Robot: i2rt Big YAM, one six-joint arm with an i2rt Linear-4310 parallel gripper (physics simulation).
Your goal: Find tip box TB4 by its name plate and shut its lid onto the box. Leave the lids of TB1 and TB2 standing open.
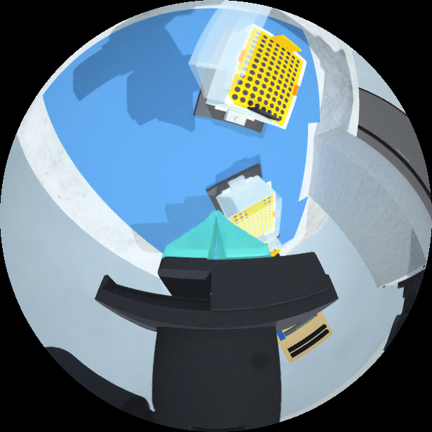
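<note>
The upper tip box stands at the upper right, with a yellow rack full of dark holes; a clear lid stands open at its left and upper side. A small pale plate is at its lower end, its writing not readable. A second tip box with a paler yellow rack stands below it; its lid position is unclear. Part of a third box shows behind the gripper's edge. I cannot tell which box is TB4. My gripper is shut and empty, its teal tips left of the second box.
The boxes stand on a blue surface with a pale stone-like border. A grey brushed panel is at the right, with a dark curved part beyond it. A tan board with black strips shows at the lower right.
</note>
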